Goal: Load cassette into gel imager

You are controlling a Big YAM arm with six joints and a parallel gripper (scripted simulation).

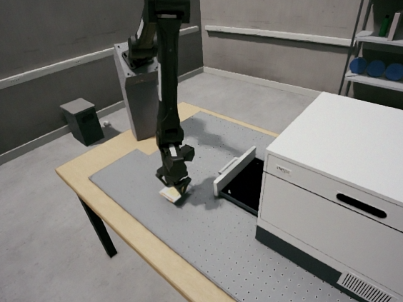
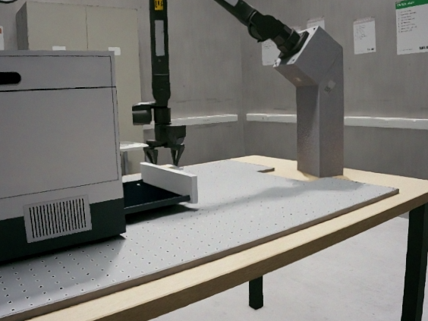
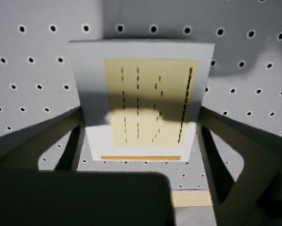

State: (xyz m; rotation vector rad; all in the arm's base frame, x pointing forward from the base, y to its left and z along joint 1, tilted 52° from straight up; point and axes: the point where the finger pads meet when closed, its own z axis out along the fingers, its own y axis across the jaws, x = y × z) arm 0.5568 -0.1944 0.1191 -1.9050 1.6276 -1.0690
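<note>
Right now my hand is 240 mm short of the drawer, 230 mm to the right of it and 10 mm above it. From my hand the other things lie so: cassette: 10 mm to the right, 10 mm below.
</note>
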